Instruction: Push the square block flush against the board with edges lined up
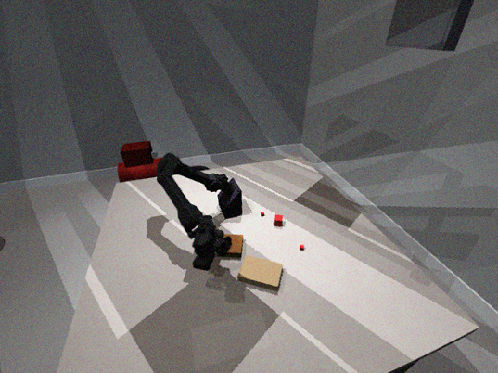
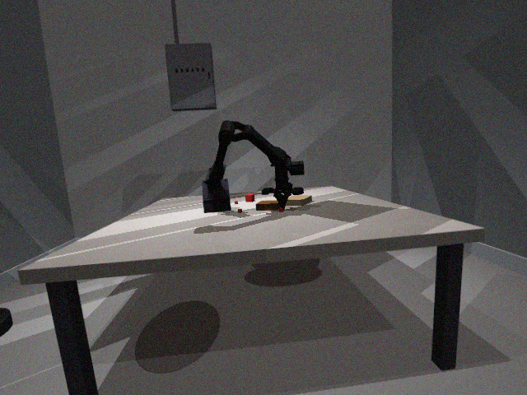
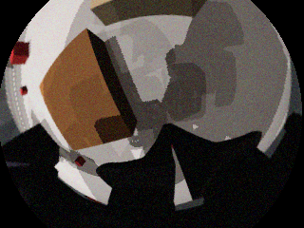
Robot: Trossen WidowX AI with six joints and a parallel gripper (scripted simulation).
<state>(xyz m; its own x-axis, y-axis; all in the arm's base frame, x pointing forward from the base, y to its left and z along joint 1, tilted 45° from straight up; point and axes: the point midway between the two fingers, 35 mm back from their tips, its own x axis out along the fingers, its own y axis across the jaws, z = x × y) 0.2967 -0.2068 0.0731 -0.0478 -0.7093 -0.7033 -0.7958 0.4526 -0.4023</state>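
Right now the square block is 10 cm to the left of my gripper tip, 4 cm behind it and 1 cm above it. The rest, counted from my gripper tip: board (16 cm to the left, 13 cm ahead, 1 cm above); then red cube (37 cm to the left, 9 cm behind, 1 cm above).
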